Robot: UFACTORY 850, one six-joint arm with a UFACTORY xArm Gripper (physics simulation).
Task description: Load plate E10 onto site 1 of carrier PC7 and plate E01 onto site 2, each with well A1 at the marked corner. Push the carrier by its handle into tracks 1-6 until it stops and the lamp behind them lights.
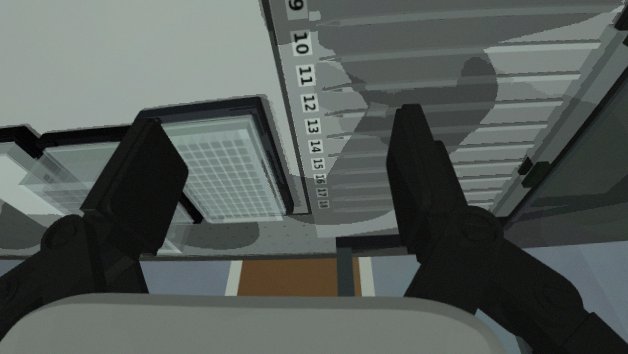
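Observation:
My gripper [278, 139] is open, with its fingers wide apart and nothing between them. It hangs above the deck, the left finger in front of the plate stands and the right finger in front of the numbered tracks. A clear gridded plate [227, 175] lies in a dark holder left of the track numbers. Another clear plate [75, 165] shows partly behind the left finger. Their labels cannot be read, so I cannot tell which is E10 or E01. The track area [360, 200] shows numbers 9 to 18; tracks 1-6, the lamp and carrier PC7 cannot be made out.
A third dark holder [17, 134] with a pale plate is cut off at the left edge. A pale rail [565, 115] runs along the far end of the tracks at the right, with a dark green block [536, 174] on it. The deck's edge crosses below, with a brown surface [290, 277] beyond.

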